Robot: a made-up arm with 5 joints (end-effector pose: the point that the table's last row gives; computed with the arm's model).
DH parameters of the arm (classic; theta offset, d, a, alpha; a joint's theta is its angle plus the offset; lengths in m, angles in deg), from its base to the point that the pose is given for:
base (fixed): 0 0.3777 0.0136 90
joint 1: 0 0.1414 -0.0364 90
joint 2: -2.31 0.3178 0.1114 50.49
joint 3: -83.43 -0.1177 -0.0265 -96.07
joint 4: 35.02 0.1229 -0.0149 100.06
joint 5: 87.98 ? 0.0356 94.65
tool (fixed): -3.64 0.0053 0 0
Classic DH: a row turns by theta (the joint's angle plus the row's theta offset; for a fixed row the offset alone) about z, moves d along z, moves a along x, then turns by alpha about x.
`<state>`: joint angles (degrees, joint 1 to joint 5).
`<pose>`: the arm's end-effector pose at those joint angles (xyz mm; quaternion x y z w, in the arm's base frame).
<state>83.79 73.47 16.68 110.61 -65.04</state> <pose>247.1 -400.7 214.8 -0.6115 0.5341 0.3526 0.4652</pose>
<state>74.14 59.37 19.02 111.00 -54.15</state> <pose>237.7 -422.6 240.1 -0.6798 0.6068 0.3017 0.2802</pose>
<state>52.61 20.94 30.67 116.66 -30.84</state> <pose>291.8 -396.3 294.0 0.8058 -0.5330 -0.2040 0.1579</pose>
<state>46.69 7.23 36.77 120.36 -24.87</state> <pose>320.6 -363.3 293.8 0.8298 -0.4536 -0.1901 0.2636</pose>
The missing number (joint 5, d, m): 0.0473
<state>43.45 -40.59 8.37 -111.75 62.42</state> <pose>410.6 -139.5 334.8 -0.6775 -0.0778 -0.5450 0.4878</pose>
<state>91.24 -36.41 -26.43 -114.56 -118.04</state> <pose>281.9 -81.4 584.1 0.7351 0.4044 -0.3315 0.4315</pose>
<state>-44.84 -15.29 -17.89 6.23 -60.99</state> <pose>5.2 -123.2 82.7 0.2721 -0.2436 0.1123 0.9241</pose>
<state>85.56 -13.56 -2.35 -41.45 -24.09</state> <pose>325.8 -154.5 589.3 -0.3676 -0.7656 -0.0533 0.5253</pose>
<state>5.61 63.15 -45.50 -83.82 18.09</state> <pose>76.0 -417.0 163.4 -0.6130 0.1199 -0.5169 0.5854</pose>
